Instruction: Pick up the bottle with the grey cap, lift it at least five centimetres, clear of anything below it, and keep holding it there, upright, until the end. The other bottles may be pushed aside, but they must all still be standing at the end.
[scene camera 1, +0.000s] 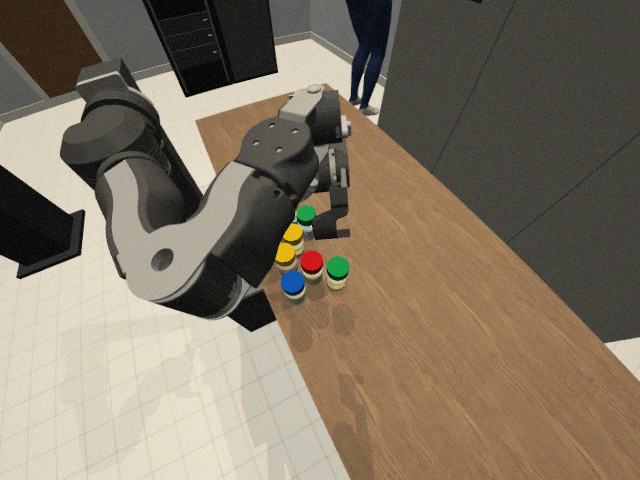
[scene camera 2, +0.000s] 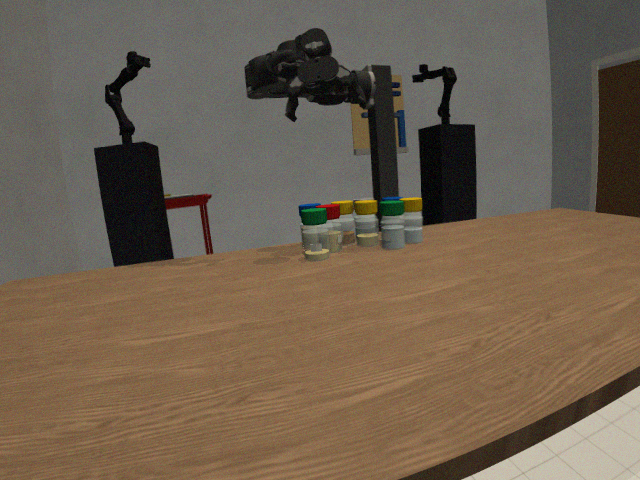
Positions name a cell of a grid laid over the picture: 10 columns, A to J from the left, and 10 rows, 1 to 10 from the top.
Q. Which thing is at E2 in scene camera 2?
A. The gripper.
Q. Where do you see a green-capped bottle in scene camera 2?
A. E5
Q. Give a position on a yellow-capped bottle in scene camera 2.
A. F5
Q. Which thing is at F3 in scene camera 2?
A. A dark post.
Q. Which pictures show the gripper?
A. Scene camera 1 and scene camera 2: all of them.
